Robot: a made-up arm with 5 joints. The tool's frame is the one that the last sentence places.
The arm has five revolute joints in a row. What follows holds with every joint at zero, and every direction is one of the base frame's. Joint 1 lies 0.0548 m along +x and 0.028 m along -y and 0.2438 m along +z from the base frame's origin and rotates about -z. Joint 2 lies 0.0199 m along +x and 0.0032 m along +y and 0.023 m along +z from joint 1 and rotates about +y. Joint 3 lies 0.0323 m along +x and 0.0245 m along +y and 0.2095 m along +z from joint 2 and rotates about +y. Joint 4 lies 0.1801 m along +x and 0.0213 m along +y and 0.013 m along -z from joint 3 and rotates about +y. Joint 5 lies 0.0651 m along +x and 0.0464 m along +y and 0.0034 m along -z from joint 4 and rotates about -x. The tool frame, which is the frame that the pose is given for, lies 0.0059 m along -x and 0.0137 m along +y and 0.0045 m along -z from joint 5; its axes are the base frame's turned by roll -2.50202, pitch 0.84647 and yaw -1.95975 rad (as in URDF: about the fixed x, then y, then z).
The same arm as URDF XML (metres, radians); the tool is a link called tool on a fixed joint. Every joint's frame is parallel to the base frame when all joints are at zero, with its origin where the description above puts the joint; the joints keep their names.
<robot name="arm">
<joint name="joint 1" type="continuous"><parent link="base"/><child link="link1"/><origin xyz="0.0548 -0.0280 0.2438" rpy="0.0000 0.0000 0.0000"/><axis xyz="0 0 -1"/></joint>
<joint name="joint 2" type="continuous"><parent link="link1"/><child link="link2"/><origin xyz="0.0199 0.0032 0.0230" rpy="0.0000 0.0000 0.0000"/><axis xyz="0 1 0"/></joint>
<joint name="joint 3" type="continuous"><parent link="link2"/><child link="link3"/><origin xyz="0.0323 0.0245 0.2095" rpy="0.0000 0.0000 0.0000"/><axis xyz="0 1 0"/></joint>
<joint name="joint 4" type="continuous"><parent link="link3"/><child link="link4"/><origin xyz="0.1801 0.0213 -0.0130" rpy="0.0000 0.0000 0.0000"/><axis xyz="0 1 0"/></joint>
<joint name="joint 5" type="continuous"><parent link="link4"/><child link="link5"/><origin xyz="0.0651 0.0464 -0.0034" rpy="0.0000 0.0000 0.0000"/><axis xyz="-1 0 0"/></joint>
<joint name="tool_joint" type="fixed"><parent link="link5"/><child link="tool"/><origin xyz="-0.0059 0.0137 -0.0045" rpy="-2.5020 0.8465 -1.9598"/></joint>
<link name="base"/>
<link name="link1"/>
<link name="link2"/>
<link name="link3"/>
<link name="link4"/>
<link name="link5"/>
<link name="tool"/>
</robot>

